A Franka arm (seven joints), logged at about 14 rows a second.
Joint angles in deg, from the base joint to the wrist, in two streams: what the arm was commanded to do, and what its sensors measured. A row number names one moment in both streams.
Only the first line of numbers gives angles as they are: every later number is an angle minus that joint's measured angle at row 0.
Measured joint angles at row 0:
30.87 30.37 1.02 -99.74 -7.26 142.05 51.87
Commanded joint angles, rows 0 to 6:
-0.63 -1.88 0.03 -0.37 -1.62 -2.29 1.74
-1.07 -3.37 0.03 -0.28 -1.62 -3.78 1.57
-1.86 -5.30 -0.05 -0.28 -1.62 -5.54 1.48
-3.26 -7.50 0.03 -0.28 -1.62 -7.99 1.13
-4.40 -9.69 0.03 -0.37 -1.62 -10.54 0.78
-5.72 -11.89 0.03 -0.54 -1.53 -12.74 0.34
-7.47 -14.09 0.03 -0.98 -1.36 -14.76 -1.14
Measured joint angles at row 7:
-4.63 -9.26 -0.55 0.97 -0.71 -11.61 -0.07
